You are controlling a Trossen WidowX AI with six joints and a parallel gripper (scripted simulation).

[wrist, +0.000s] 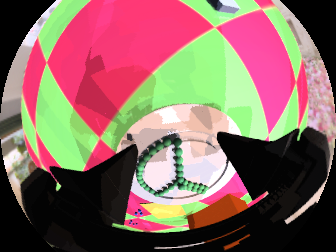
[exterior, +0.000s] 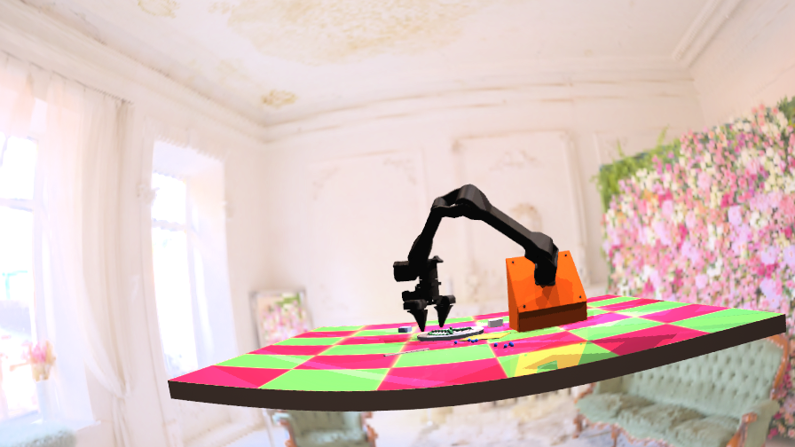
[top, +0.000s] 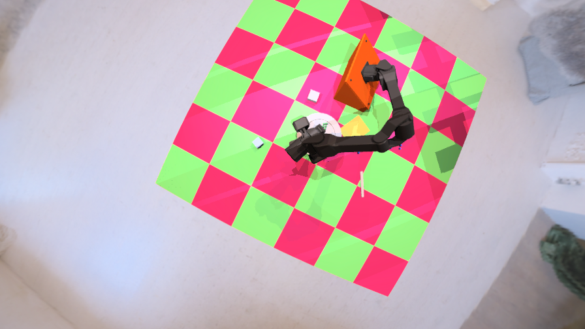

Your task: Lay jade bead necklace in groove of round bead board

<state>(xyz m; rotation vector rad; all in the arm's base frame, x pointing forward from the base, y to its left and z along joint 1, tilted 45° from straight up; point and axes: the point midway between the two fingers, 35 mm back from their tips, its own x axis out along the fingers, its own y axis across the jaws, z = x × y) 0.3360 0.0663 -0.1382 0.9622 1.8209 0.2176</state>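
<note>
The round bead board lies 6 cm behind my gripper tip, 3 cm to the left of it and 1 cm below it. The rest, counted from my gripper tip: pale blue cube 19 cm to the right, 12 cm ahead, 1 cm below; then white cube 19 cm behind, 9 cm to the right, 1 cm below; then yellow patch 17 cm behind, 15 cm to the left, 2 cm below.
</note>
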